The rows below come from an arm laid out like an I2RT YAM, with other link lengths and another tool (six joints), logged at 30 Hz.
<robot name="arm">
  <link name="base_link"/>
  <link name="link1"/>
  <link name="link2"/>
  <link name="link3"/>
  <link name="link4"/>
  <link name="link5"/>
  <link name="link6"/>
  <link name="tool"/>
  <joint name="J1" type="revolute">
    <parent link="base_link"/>
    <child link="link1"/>
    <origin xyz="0 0 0.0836" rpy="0 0 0"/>
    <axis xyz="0 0 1"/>
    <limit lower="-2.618" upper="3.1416"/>
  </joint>
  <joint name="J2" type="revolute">
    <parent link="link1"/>
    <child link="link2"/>
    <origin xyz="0.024 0.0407 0.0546" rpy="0 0 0"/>
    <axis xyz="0 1 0"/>
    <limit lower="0" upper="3.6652"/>
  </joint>
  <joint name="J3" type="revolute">
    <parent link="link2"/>
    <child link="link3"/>
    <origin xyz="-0.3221 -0.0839 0" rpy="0 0 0"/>
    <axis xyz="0 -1 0"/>
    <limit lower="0" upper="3.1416"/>
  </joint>
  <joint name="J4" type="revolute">
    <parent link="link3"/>
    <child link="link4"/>
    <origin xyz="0.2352 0.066 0.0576" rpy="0 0 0"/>
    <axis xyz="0 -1 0"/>
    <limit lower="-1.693" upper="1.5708"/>
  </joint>
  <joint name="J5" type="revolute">
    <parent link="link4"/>
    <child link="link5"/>
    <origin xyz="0.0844 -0.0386 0.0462" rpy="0 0 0"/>
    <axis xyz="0 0 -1"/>
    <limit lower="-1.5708" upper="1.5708"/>
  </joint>
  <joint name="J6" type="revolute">
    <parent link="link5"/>
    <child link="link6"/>
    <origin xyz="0.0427 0 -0.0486" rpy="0 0 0"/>
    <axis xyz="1 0 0"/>
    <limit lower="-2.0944" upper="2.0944"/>
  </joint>
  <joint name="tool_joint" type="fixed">
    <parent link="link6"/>
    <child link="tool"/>
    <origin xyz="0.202 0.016 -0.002" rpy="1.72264 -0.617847 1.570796"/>
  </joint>
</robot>
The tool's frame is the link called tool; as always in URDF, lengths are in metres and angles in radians.
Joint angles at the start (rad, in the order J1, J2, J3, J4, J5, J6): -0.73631 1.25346 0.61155 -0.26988 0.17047 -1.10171
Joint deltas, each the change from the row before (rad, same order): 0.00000 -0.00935 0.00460 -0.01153 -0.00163 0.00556; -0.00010 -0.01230 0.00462 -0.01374 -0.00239 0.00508; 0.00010 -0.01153 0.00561 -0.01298 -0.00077 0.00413; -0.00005 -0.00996 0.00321 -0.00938 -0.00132 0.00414; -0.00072 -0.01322 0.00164 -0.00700 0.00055 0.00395; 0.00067 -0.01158 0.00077 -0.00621 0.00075 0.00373; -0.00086 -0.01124 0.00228 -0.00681 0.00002 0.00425; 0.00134 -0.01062 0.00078 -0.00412 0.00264 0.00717; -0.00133 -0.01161 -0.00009 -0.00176 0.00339 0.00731; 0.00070 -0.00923 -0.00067 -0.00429 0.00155 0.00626; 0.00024 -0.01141 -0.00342 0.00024 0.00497 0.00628; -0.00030 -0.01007 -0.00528 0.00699 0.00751 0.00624
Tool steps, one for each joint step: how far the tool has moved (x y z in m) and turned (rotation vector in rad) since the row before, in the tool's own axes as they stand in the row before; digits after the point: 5 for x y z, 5 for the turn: -0.00039 0.00043 -0.00269 -0.00287 0.00124 0.00585; -0.00032 0.00029 -0.00334 -0.00384 0.00149 0.00553; -0.00087 0.00064 -0.00334 -0.00404 -0.00040 0.00486; -0.00047 0.00039 -0.00267 -0.00391 0.00020 0.00483; -0.00142 0.00054 -0.00314 -0.00641 -0.00339 0.00638; -0.00075 0.00035 -0.00268 -0.00536 -0.00234 0.00464; -0.00125 0.00060 -0.00280 -0.00560 -0.00242 0.00645; -0.00110 0.00076 -0.00251 -0.00585 -0.00363 0.00801; -0.00224 0.00068 -0.00250 -0.00672 -0.00629 0.01104; -0.00049 -0.00015 -0.00190 -0.00344 -0.00179 0.00682; -0.00160 -0.00014 -0.00192 -0.00539 -0.00653 0.00863; -0.00261 0.00050 -0.00138 -0.00736 -0.01033 0.01027
